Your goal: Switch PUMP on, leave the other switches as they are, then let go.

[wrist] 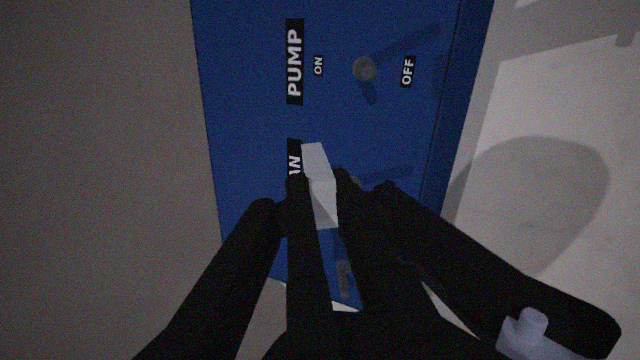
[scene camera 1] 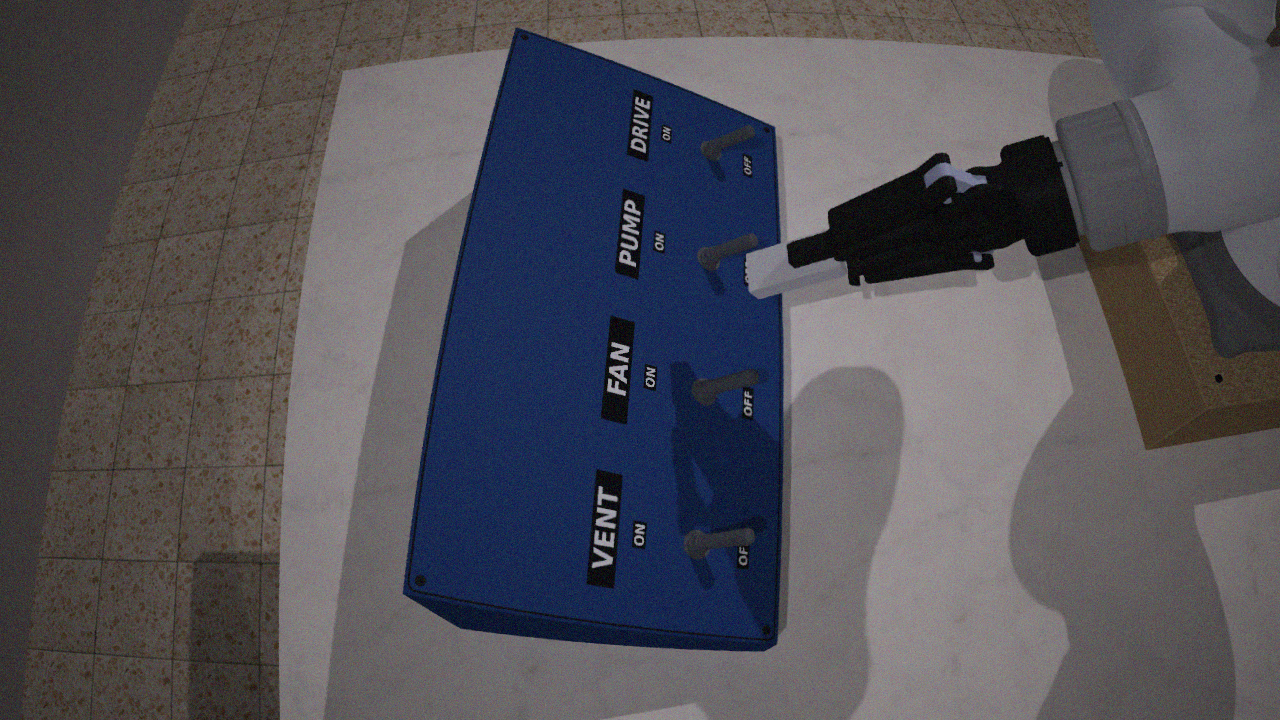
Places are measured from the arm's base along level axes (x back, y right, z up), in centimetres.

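Where they show: gripper, fingertip midpoint: (wrist: 312,161) (scene camera 1: 752,276); arm's base, origin of the base link: (scene camera 1: 1249,281).
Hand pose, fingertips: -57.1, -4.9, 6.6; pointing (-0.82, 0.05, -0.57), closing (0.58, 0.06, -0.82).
Things, the pixels of their top centre, and the offset from my fingertips, as dx, dy, dz. Level surfaces: height alone.
- PUMP switch, middle of its top: (scene camera 1: 734,235) (wrist: 350,70) -0.3, +6.6, -4.4
- blue panel, its level: dz -2.0
- DRIVE switch, middle of its top: (scene camera 1: 733,126) +0.8, +18.5, -4.4
- FAN switch, middle of its top: (scene camera 1: 732,372) -1.3, -5.4, -4.4
- VENT switch, middle of its top: (scene camera 1: 727,533) (wrist: 332,289) -2.4, -17.3, -4.4
- pale table, its level: dz -17.4
- FAN label, middle of its top: (scene camera 1: 618,366) (wrist: 291,173) -9.5, -4.6, -4.6
The PUMP switch (scene camera 1: 729,249) (wrist: 364,68) is a grey lever on the blue panel (scene camera 1: 537,268) (wrist: 250,100). In the scene view it leans toward its OFF label; in the wrist view it shows nearly end-on. The DRIVE switch (scene camera 1: 729,141), FAN switch (scene camera 1: 726,386) and VENT switch (scene camera 1: 720,540) lean the same way. My gripper (scene camera 1: 766,272) (wrist: 312,161) is shut with its pale fingertips together and nothing between them. In the scene view the tips appear just beside the PUMP lever and partly cover its OFF label. Contact cannot be told.
The panel stands on a pale table (scene camera 1: 948,626) (wrist: 540,100). A wooden block (scene camera 1: 1154,394) is under the arm's base at the right. In the wrist view the fingers hide part of the FAN label (wrist: 294,162) and most of the FAN lever.
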